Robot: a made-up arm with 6 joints.
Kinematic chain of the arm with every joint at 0, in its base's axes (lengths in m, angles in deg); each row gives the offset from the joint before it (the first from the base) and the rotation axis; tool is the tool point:
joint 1: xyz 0 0 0.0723 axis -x
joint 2: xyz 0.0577 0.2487 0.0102 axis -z
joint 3: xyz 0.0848 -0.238 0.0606 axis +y
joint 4: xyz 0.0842 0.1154 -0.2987 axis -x
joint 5: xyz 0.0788 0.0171 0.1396 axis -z
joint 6: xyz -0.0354 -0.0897 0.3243 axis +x
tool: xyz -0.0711 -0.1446 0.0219
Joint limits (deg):
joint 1: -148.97..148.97
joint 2: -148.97..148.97
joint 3: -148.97..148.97
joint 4: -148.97..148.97
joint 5: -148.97..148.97
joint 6: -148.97..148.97
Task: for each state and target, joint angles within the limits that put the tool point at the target. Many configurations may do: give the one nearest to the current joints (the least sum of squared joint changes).
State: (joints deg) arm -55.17 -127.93 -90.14 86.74 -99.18 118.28
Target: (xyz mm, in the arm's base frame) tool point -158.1 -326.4 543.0
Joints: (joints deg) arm -84.99 -99.20 -100.01 81.21 -106.95 103.97
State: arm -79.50 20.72 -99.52 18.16 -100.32 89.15
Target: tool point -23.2 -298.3 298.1
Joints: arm -77.94 23.93 -108.80 13.92 -98.17 88.17
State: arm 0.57 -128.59 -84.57 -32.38 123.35 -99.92
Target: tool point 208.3 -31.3 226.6
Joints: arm -17.09 -108.24 -103.79 -8.20 122.73 -91.96
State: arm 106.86 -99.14 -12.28 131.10 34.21 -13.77
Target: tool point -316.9 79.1 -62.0
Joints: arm 78.69 -121.64 -15.86 79.32 10.45 -21.27
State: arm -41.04 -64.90 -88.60 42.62 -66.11 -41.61
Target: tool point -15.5 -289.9 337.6
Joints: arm -60.00 -68.37 -87.58 27.50 -68.93 -38.40
